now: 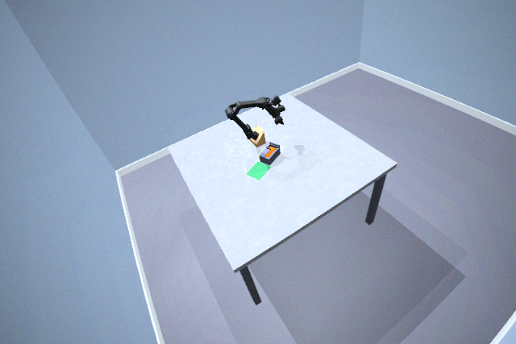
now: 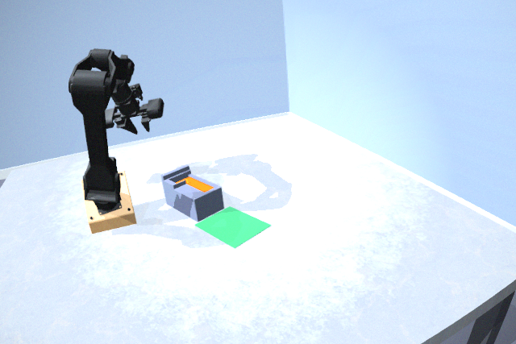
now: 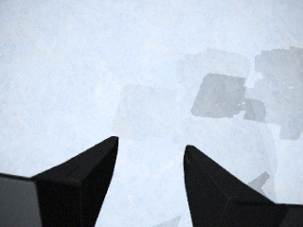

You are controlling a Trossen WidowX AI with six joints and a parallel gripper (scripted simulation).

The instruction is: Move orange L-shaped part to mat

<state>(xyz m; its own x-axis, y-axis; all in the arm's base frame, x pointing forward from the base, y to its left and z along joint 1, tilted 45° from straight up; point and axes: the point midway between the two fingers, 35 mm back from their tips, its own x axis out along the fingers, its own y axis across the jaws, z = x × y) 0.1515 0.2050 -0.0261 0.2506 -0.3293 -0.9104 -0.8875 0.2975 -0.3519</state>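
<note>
My gripper tip is now 7 cm short of the orange l-shaped part, 20 cm to the left of it and 13 cm above it. The rest, counted from my gripper tip: green mat (12 cm ahead, 35 cm to the right, 19 cm below).
</note>
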